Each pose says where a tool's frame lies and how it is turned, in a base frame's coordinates. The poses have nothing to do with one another.
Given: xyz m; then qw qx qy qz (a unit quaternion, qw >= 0).
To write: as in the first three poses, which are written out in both.
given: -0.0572 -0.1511 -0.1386 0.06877 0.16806 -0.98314 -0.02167
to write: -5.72 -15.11 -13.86 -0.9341 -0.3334 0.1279 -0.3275 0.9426 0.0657
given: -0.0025 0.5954 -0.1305 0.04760 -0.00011 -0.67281 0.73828
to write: -0.25 59.54 -13.05 -0.9955 0.0704 0.0639 -0.0701 -0.0901 -0.9935
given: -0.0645 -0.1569 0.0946 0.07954 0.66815 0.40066 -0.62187
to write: -6.45 -15.69 9.46 -0.0945 0.4365 -0.8947 0.6343 -0.6663 -0.3920
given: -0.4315 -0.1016 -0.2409 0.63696 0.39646 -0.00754 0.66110
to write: -43.15 -10.16 -24.09 0.1258 0.8362 0.5338 -0.8482 -0.1885 0.4951
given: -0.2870 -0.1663 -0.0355 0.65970 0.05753 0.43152 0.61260
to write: -28.70 -16.63 -3.55 -0.1230 0.8579 -0.4989 -0.7586 0.2428 0.6046
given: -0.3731 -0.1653 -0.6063 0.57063 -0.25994 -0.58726 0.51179
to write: -37.31 -16.53 -60.63 -0.2136 0.8894 0.4042 -0.2788 0.3410 -0.8978
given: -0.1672 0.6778 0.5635 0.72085 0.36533 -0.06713 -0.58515
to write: -16.72 67.78 56.35 0.3062 -0.8927 -0.3308 0.7946 0.0483 0.6053
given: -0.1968 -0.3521 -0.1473 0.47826 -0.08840 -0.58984 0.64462
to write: -19.68 -35.21 -14.73 -0.5269 0.7209 0.4502 -0.5123 0.1533 -0.8450
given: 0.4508 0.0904 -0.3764 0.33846 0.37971 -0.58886 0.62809
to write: 45.08 9.04 -37.64 -0.4825 -0.0220 0.8756 -0.8724 -0.0774 -0.4827
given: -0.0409 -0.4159 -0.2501 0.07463 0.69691 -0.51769 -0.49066
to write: -4.09 -41.59 -25.01 -0.0175 -0.7948 -0.6066 -0.6483 -0.4529 0.6120
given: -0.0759 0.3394 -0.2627 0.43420 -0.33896 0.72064 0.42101
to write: -7.59 33.94 -26.27 -0.3931 -0.1229 -0.9112 -0.8541 0.4157 0.3124
